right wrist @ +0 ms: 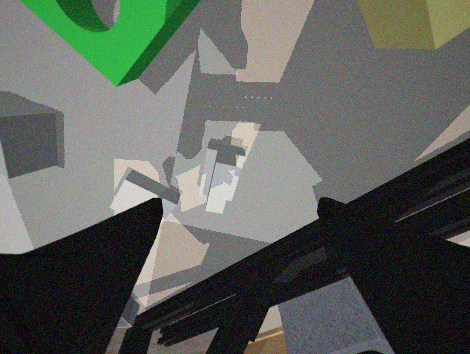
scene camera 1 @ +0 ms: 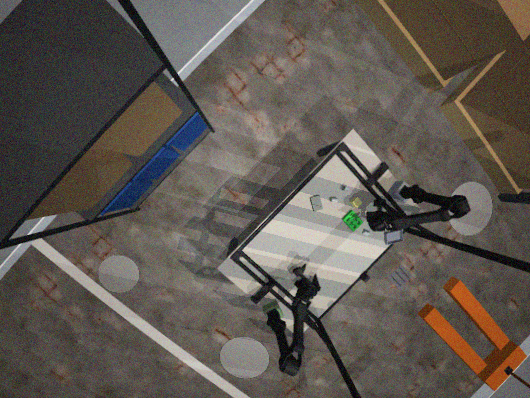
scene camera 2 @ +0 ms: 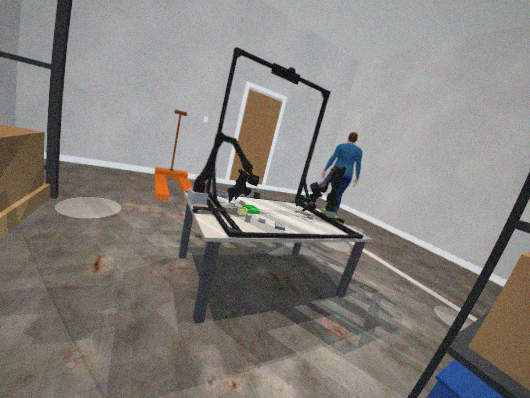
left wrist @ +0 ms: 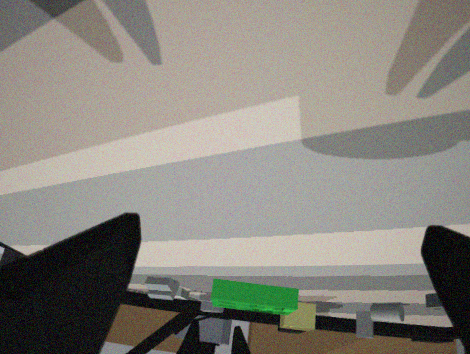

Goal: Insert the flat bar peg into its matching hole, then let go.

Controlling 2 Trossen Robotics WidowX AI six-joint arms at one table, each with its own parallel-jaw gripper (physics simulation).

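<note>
The green block with holes [scene camera 1: 352,220] [scene camera 2: 250,208] [left wrist: 255,296] [right wrist: 105,60] lies on the table, a round hole at its near corner in the right wrist view. There a pale elongated peg [right wrist: 222,175] lies between and beyond my right fingers, a short peg [right wrist: 145,192] by the left-hand fingertip, and a dark grey block [right wrist: 30,140] at the left edge. I cannot tell which one is the flat bar peg. My right gripper [scene camera 1: 374,212] [right wrist: 241,204] is open and empty above the pegs. My left gripper [scene camera 1: 307,275] [scene camera 2: 303,202] [left wrist: 284,233] is open and empty, far from the green block.
A yellow block [scene camera 1: 356,202] [scene camera 2: 242,211] [left wrist: 298,318] [right wrist: 400,25] lies beside the green block. A flat grey piece [scene camera 1: 316,202] lies farther off. A grey tray [scene camera 1: 393,236] is at the table edge. Black frame bars [scene camera 2: 300,234] run along the table and rise over it.
</note>
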